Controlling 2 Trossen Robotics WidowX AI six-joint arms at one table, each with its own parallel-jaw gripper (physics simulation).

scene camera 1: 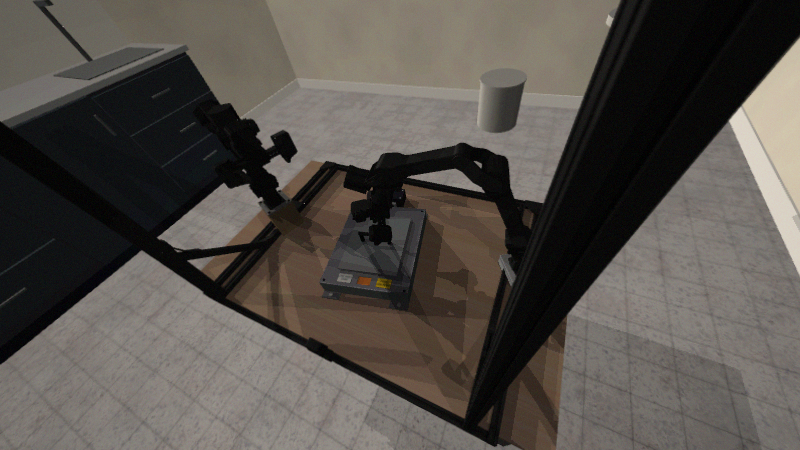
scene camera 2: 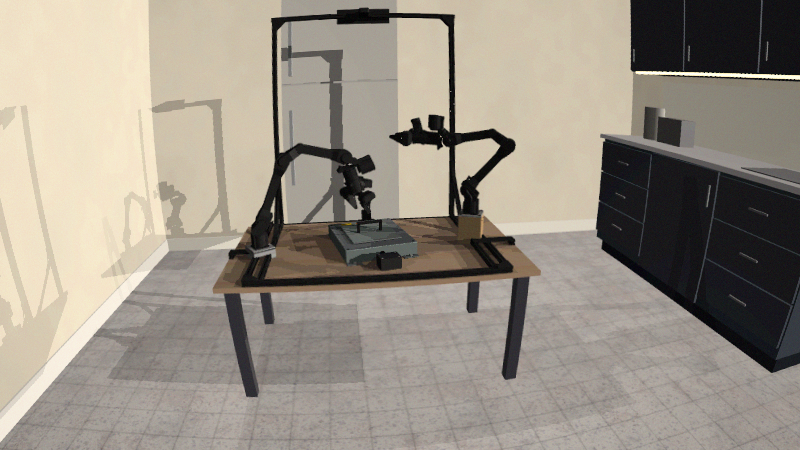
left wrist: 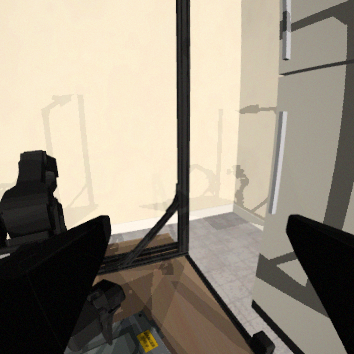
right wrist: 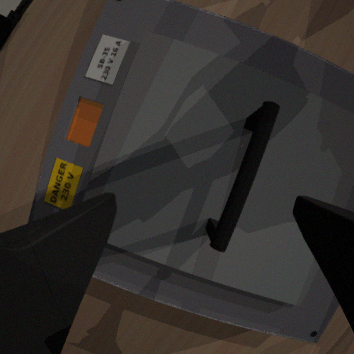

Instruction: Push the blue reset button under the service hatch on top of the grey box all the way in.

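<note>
The grey box (scene camera 1: 418,232) (scene camera 2: 386,249) stands near the middle of the table. Its service hatch (scene camera 1: 352,257) (right wrist: 275,265) lies shut on top, with a black bar handle (scene camera 2: 369,222) (right wrist: 246,175). The blue button does not show; the hatch hides the area beneath. My right gripper (scene camera 1: 377,223) (scene camera 2: 358,204) (right wrist: 206,203) is open, pointing down a little above the hatch. The handle shows between its fingers in the right wrist view, apart from both. My left gripper (scene camera 1: 257,159) (scene camera 2: 393,137) is open and empty, high above the table's side.
A white label (right wrist: 107,59), an orange patch (right wrist: 85,122) and a yellow danger label (right wrist: 63,184) line one edge of the box. A black frame (scene camera 2: 276,128) surrounds the wooden table (scene camera 2: 302,284). A small black block (scene camera 2: 389,260) stands beside the box.
</note>
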